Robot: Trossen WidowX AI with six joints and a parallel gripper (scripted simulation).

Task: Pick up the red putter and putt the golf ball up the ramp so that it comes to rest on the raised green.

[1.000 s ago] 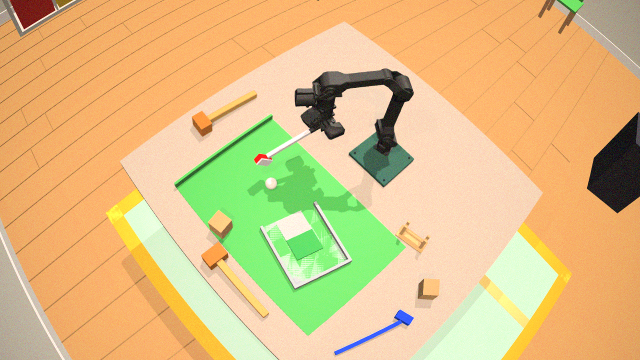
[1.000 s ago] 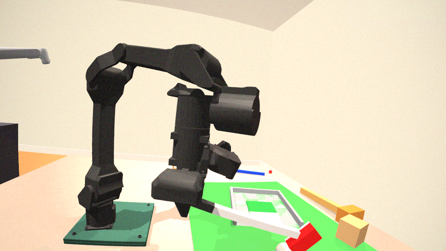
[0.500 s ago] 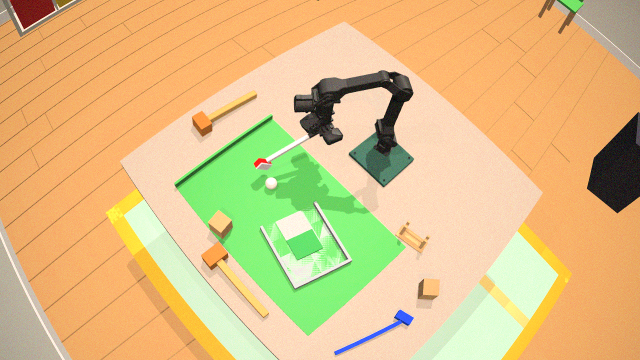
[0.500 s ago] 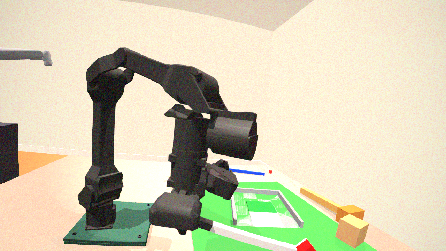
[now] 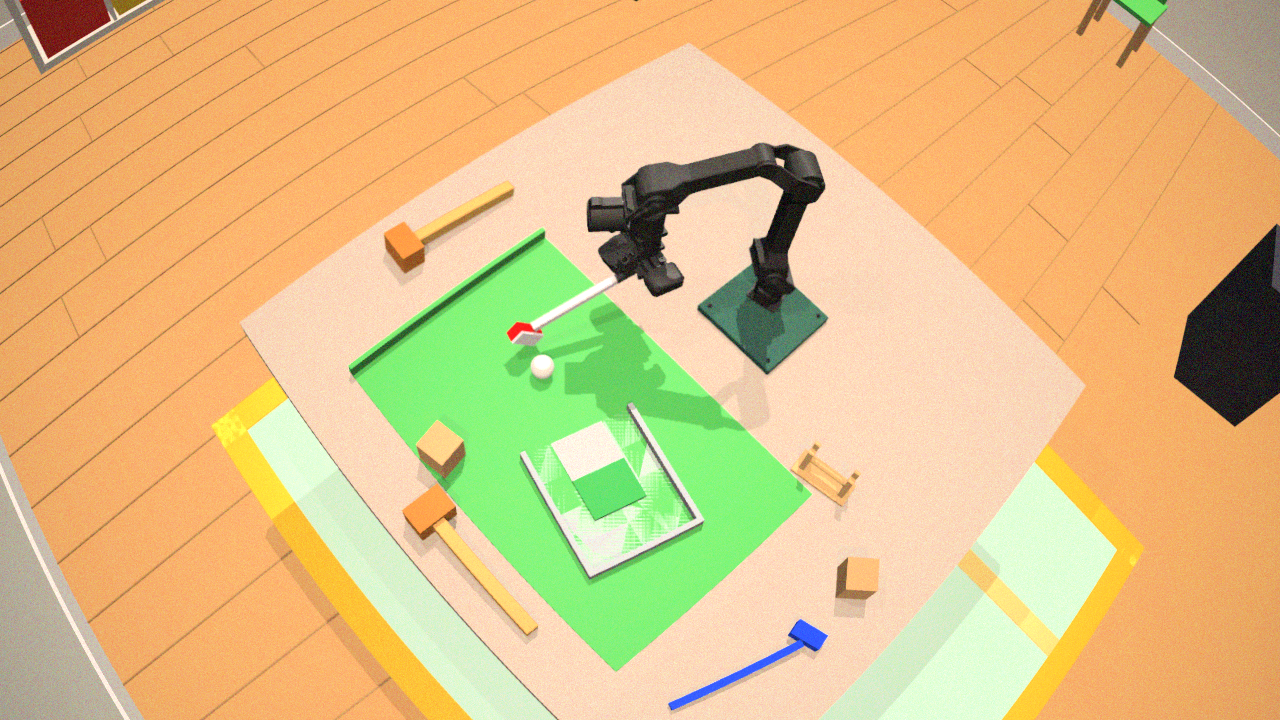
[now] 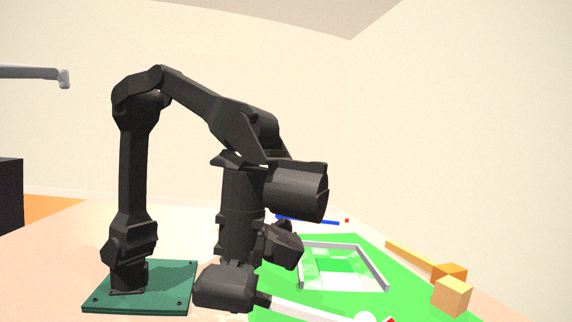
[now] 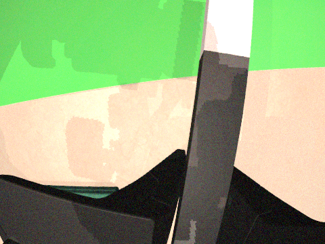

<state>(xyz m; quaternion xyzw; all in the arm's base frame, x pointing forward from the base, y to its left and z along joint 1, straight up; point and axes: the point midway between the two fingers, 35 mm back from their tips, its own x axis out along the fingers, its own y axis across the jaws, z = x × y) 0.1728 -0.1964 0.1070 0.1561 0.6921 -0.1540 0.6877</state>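
Right now my gripper tip is 110 mm short of the red putter and 50 mm to the left of it. The rest, counted from my gripper tip: dark green rail: 280 mm to the right, 220 mm ahead, 70 mm below; then green mat: 290 mm ahead, 90 mm below, 70 mm to the left; then white golf ball: 230 mm ahead, 60 mm below, 40 mm to the right.
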